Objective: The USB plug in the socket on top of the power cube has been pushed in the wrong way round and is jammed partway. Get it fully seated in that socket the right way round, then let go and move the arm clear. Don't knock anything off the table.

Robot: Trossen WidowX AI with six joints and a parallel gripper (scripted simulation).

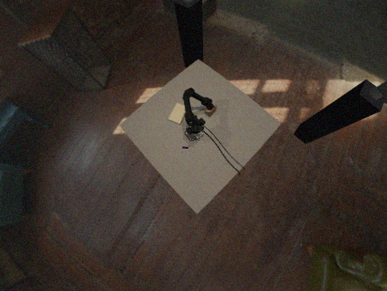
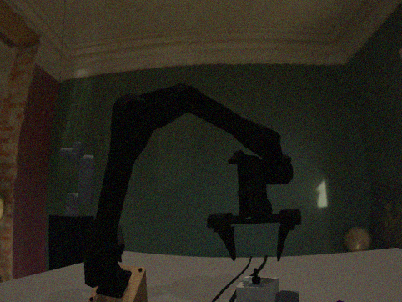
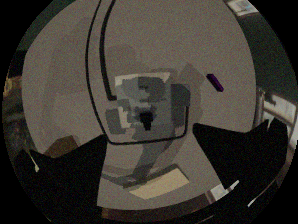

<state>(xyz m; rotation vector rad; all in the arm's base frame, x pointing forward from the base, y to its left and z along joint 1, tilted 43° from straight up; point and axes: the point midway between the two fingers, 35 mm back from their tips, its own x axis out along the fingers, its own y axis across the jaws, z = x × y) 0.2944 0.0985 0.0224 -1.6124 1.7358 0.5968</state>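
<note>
The dark USB plug lies 40 mm below my gripper tip. The rest, counted from my gripper tip: purple object (190 mm ahead, 10 mm to the left, 120 mm below); tan sheet (40 mm behind, 310 mm to the right, 120 mm below).
</note>
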